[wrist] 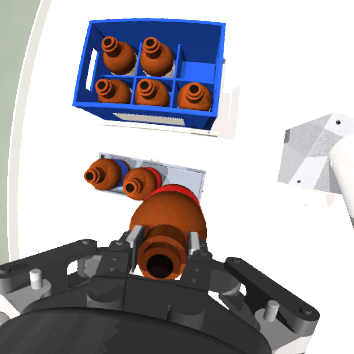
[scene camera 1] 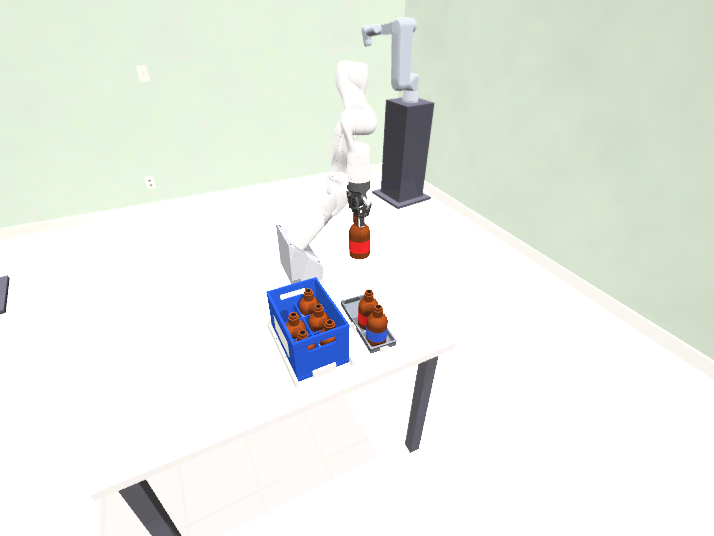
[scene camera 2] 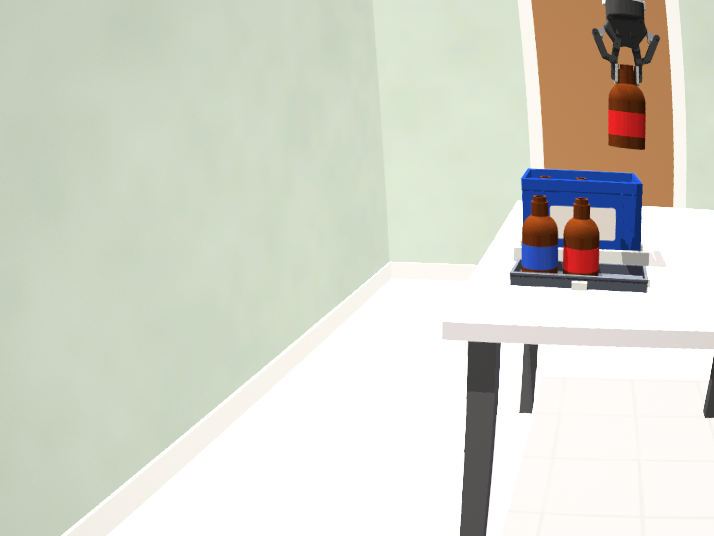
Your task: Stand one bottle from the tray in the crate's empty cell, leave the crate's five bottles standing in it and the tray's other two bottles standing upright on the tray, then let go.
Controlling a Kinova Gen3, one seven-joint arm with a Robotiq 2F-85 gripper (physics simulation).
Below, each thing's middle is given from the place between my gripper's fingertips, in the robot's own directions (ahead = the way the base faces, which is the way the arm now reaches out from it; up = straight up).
Now: hand 36 cm above the pale strip (scene camera 2: pixel 605 256), 15 cm to the left of it and 8 cm short of it.
